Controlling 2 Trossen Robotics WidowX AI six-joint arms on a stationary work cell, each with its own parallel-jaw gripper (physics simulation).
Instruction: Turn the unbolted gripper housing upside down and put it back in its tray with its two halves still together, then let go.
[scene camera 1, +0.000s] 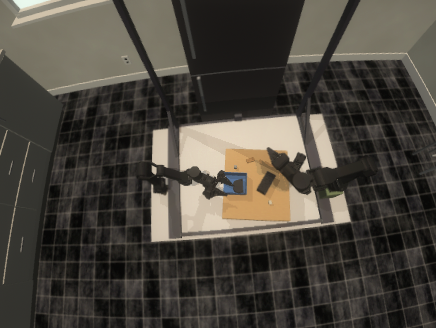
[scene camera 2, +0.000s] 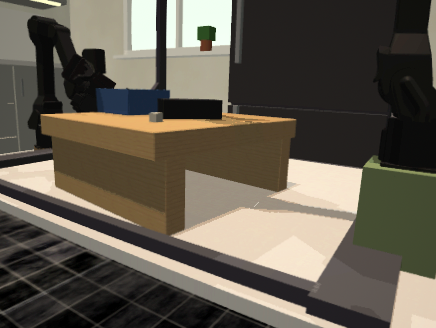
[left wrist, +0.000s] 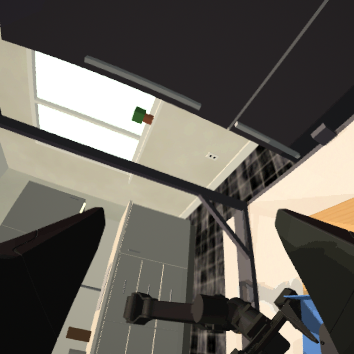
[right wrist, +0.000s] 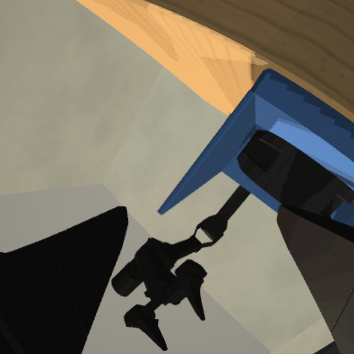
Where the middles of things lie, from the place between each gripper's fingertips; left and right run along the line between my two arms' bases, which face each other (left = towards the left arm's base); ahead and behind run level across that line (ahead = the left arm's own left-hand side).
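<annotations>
The green block (scene camera 2: 388, 219) lies 59 cm to the left of my right hand, 14 cm below it and 5 cm behind it. Then there is the flat black block (scene camera 2: 171, 108), which is 19 cm to the left of that right hand, 5 cm behind it and 4 cm below it, while the wooden block (scene camera 2: 134, 168) sits 14 cm below the same hand, 14 cm to the left of it and 6 cm behind it. My right hand is 3 cm above the blue tray (scene camera 2: 129, 102), 3 cm to the right of it and 4 cm past it. Going by its middle, the wooden block is nearer to my right hand than to my left gripper.
The blue tray is 310 mm below my left hand, 140 mm to the right of it and 60 mm ahead of it. From my left hand I find the green block 430 mm to the left, 420 mm below and 60 mm ahead, and going by their middles it is, of the things named here, the farthest from my left gripper. The wooden block is 420 mm lower than my left hand, 50 mm ahead of it and 20 mm to the right of it. My left gripper is 320 mm above the flat black block, 50 mm short of it and 30 mm to the right of it.
</annotations>
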